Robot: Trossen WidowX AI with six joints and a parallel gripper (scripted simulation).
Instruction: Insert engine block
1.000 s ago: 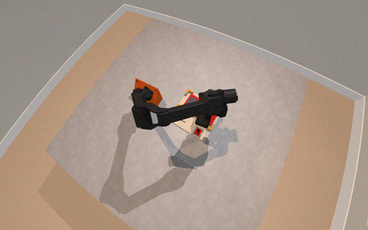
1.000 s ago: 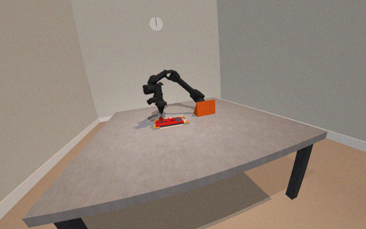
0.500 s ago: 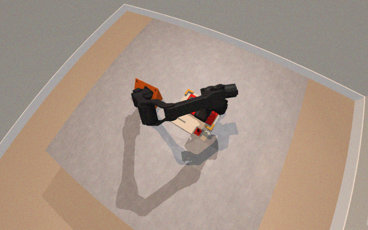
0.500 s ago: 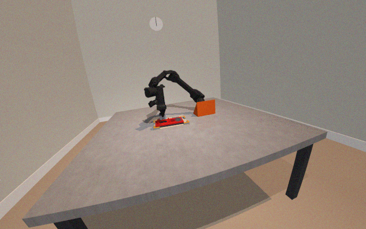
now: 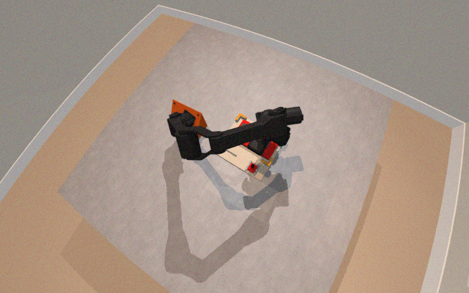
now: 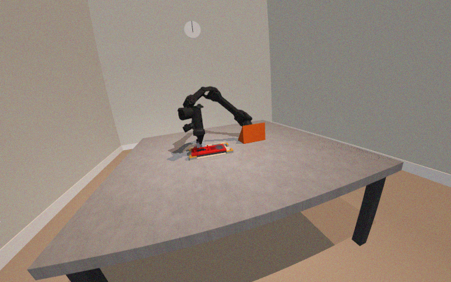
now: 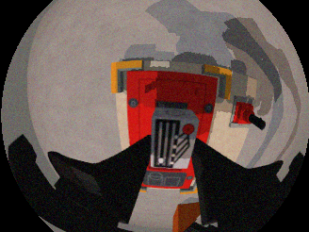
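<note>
Now: gripper tip 1 cm above the engine block.
</note>
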